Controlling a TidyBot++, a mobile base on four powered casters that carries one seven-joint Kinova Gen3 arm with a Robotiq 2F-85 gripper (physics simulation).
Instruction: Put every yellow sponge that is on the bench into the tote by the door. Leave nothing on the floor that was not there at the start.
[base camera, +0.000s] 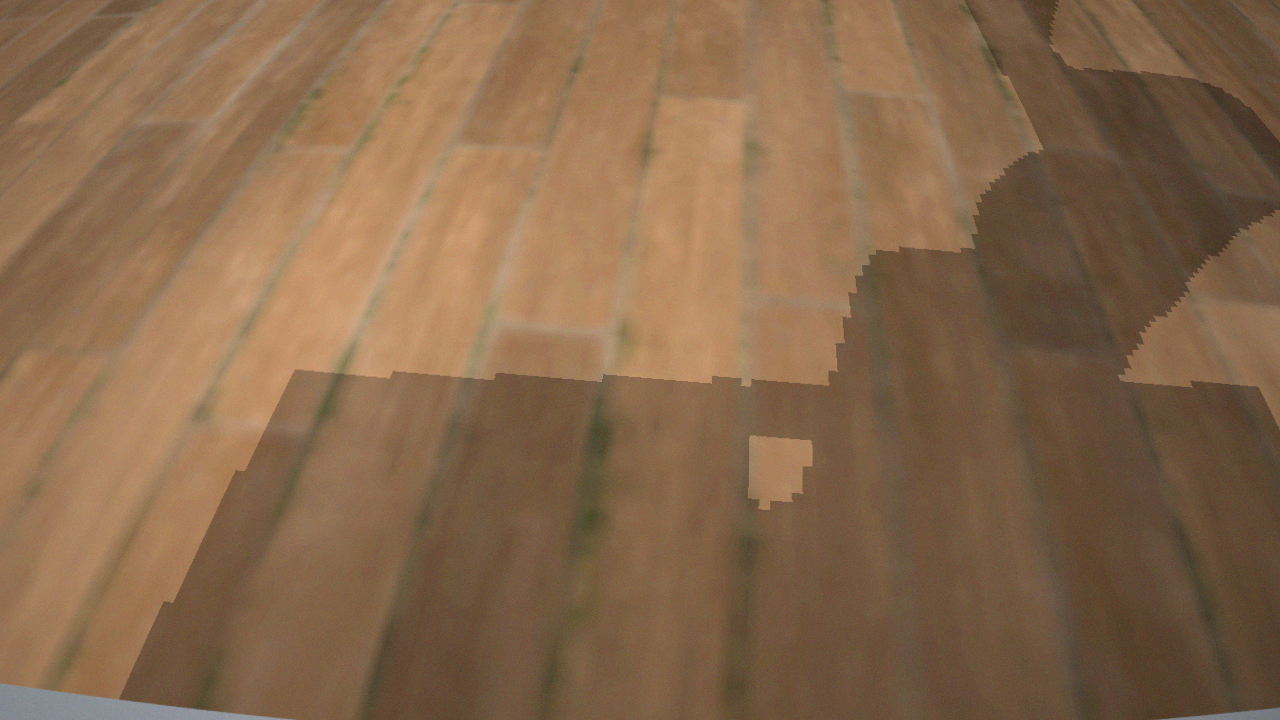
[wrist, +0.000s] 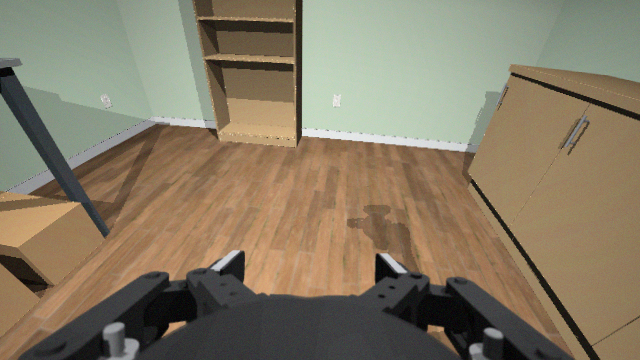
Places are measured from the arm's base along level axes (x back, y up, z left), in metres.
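Where they show: gripper, fingertip midpoint: (wrist: 310, 267).
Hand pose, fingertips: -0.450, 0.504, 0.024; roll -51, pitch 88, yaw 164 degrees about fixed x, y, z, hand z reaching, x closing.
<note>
After its pixels a point has its place, as x, y, z.
My gripper (wrist: 310, 267) @[-0.450, 0.504, 0.024] is open and empty, its two fingertips wide apart above the wooden floor in the wrist view. No yellow sponge, tote or door shows in either view. At the left edge of the wrist view a dark slanted leg (wrist: 50, 145) @[-1.208, 0.169, 1.217] carries the corner of a grey top (wrist: 11, 62) @[-1.221, 0.507, 1.190]; whether this is the bench I cannot tell, and the upper side of that top is hidden.
A wooden cabinet (wrist: 560, 200) @[-1.134, 0.069, -1.032] with metal handles stands at the right. An open bookshelf (wrist: 298, 75) @[-2.529, 0.249, 0.251] stands against the green far wall (wrist: 425, 65) @[-2.623, 0.381, -0.860]. A cardboard-coloured box (wrist: 65, 240) @[-1.026, -0.241, 1.213] stands by the leg at the left. The robot's shadow lies on the floor (base camera: 537, 223) @[-0.518, -0.396, 0.078] in the base view.
</note>
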